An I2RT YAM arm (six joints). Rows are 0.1 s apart.
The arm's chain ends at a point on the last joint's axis. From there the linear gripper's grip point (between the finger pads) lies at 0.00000 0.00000 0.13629 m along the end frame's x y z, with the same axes.
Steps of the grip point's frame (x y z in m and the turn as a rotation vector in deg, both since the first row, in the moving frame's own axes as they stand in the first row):
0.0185 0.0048 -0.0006 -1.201 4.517 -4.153
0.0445 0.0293 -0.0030 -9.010 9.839 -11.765
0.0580 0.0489 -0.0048 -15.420 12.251 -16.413
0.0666 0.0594 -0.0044 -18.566 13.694 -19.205
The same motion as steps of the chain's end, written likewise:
0.0077 0.0023 -0.0001 -1.201 4.517 -4.153
0.0193 0.0106 0.0007 -9.010 9.839 -11.765
0.0247 0.0175 0.0031 -15.420 12.251 -16.413
0.0283 0.0226 0.0064 -18.566 13.694 -19.205

